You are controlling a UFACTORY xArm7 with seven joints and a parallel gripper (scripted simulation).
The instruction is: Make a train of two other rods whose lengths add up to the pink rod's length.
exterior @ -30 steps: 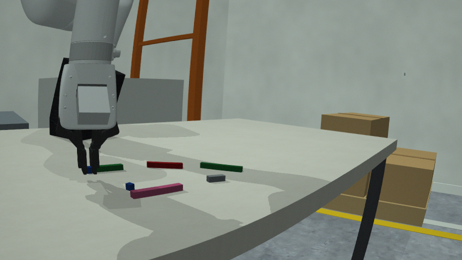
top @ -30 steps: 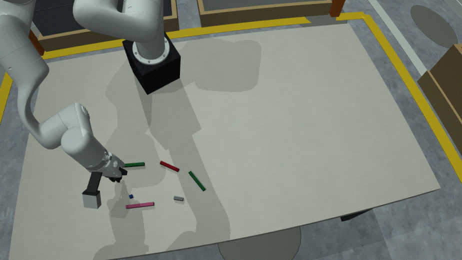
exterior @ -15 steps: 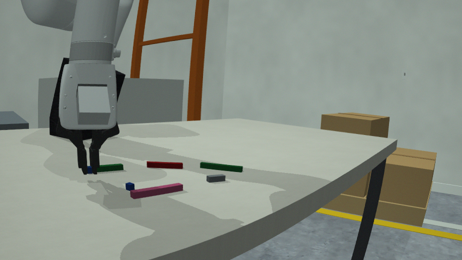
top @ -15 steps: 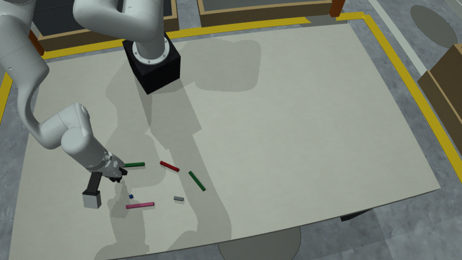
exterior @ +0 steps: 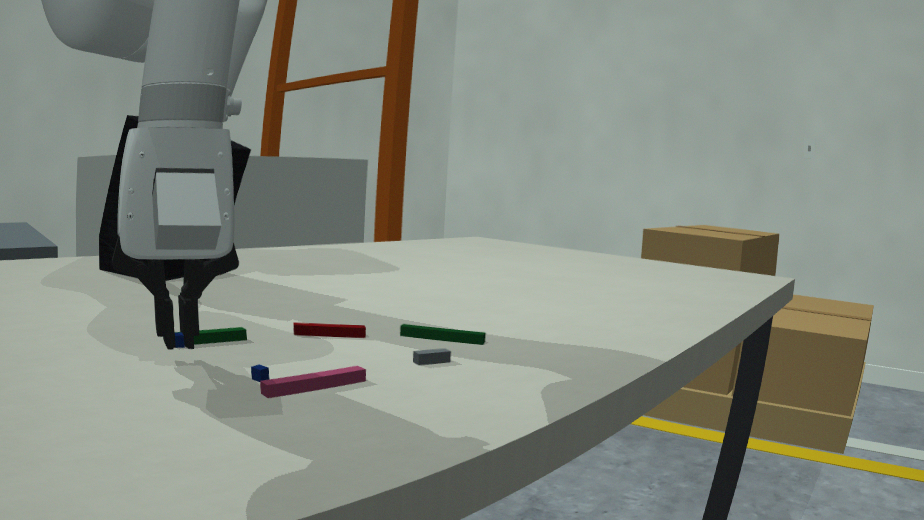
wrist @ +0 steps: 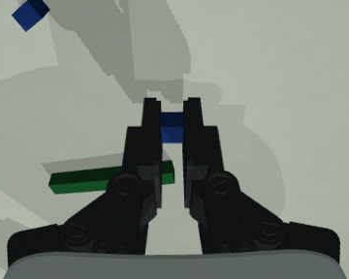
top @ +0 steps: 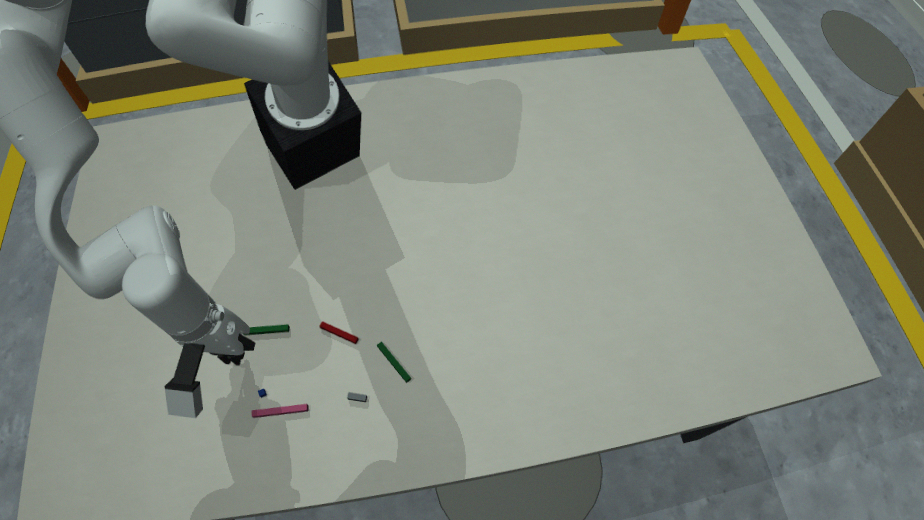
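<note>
The pink rod lies 80 mm ahead of my hand, 90 mm to the left of it and 30 mm below it. Round my hand: grey rod (60 mm ahead, 210 mm to the left, 30 mm below); red rod (50 mm behind, 170 mm to the left, 30 mm below).
</note>
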